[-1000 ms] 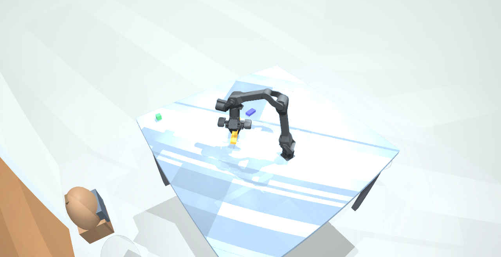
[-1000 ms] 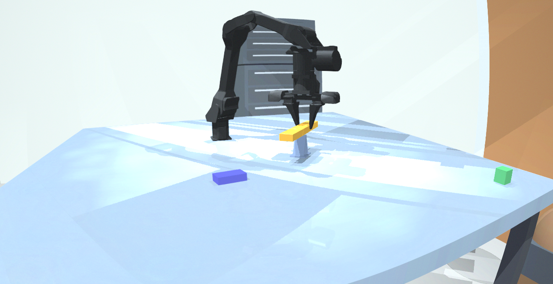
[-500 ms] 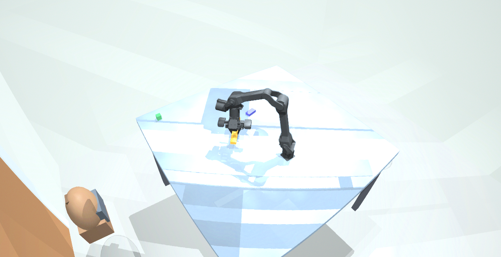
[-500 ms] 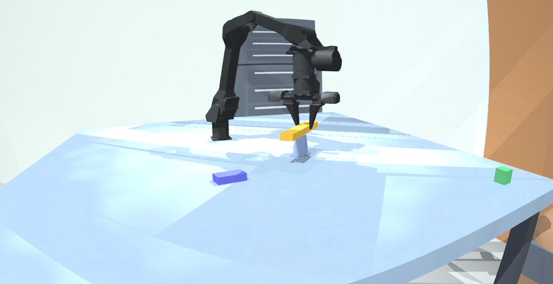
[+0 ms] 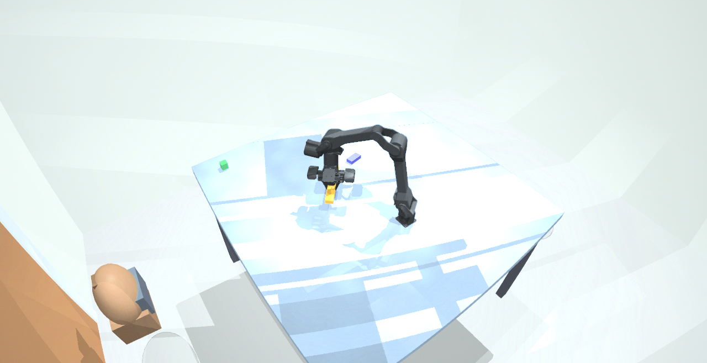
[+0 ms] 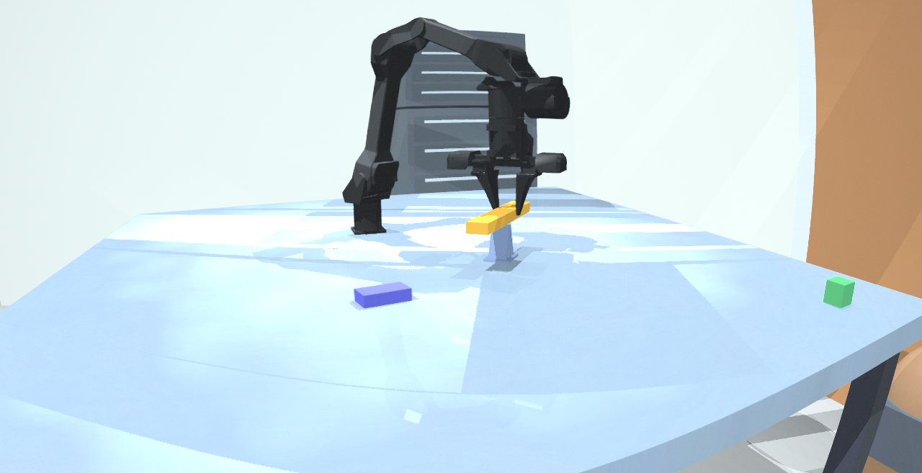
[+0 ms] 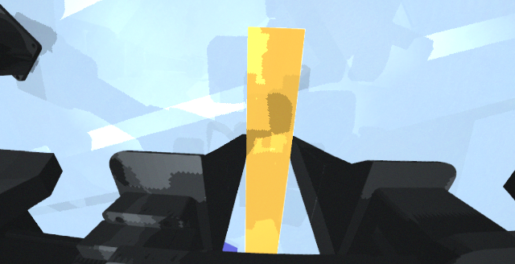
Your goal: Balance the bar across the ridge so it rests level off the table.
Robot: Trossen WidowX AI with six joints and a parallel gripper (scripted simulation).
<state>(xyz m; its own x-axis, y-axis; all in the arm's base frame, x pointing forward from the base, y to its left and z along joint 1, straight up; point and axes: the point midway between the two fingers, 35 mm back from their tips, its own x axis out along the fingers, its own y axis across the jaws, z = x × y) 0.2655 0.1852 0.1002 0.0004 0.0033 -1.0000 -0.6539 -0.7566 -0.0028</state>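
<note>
Right now the yellow bar is 20 mm to the right of my gripper tip and 20 mm ahead of it. From my gripper tip the other things lie so: purple block (240 mm to the right, 170 mm ahead, 60 mm below); then green cube (470 mm ahead, 310 mm to the left, 50 mm below).
</note>
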